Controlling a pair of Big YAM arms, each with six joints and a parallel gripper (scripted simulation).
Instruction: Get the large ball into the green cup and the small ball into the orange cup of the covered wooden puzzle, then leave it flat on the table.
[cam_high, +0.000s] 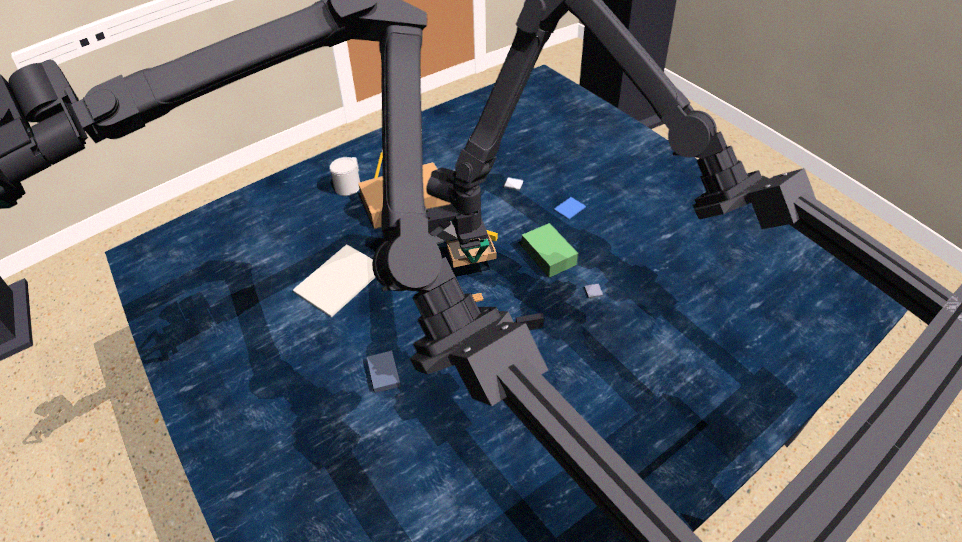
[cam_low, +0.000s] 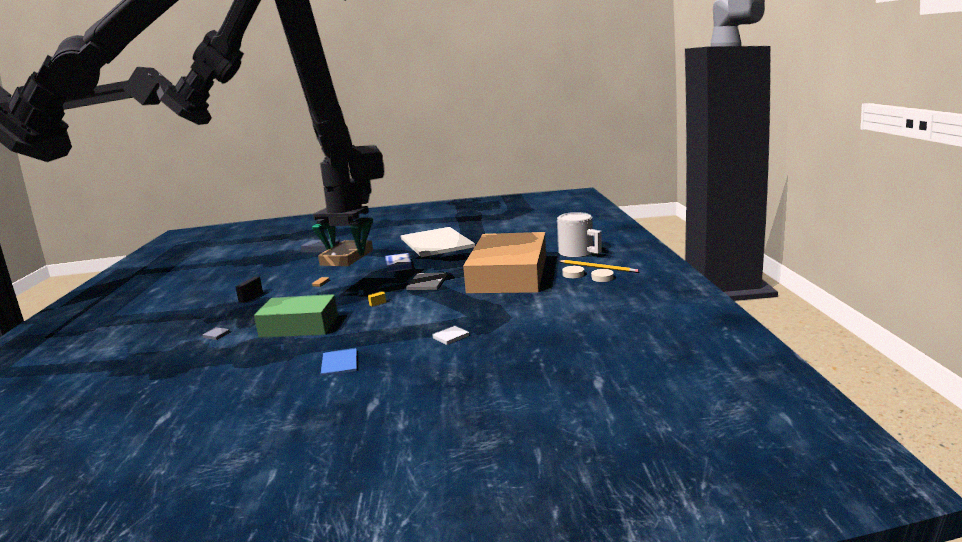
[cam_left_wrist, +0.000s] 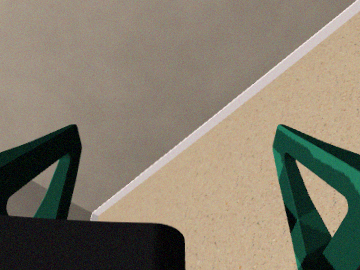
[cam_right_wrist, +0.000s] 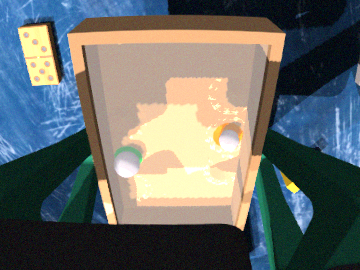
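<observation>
Now: right hand 80 mm short of the yellow block, 110 mm to the left of it and 70 mm above it. Round my right hand: black block (230 mm behind, 20 mm to the right, 60 mm below); green block (60 mm behind, 200 mm to the right, 60 mm below); covered wooden puzzle (10 mm below).
</observation>
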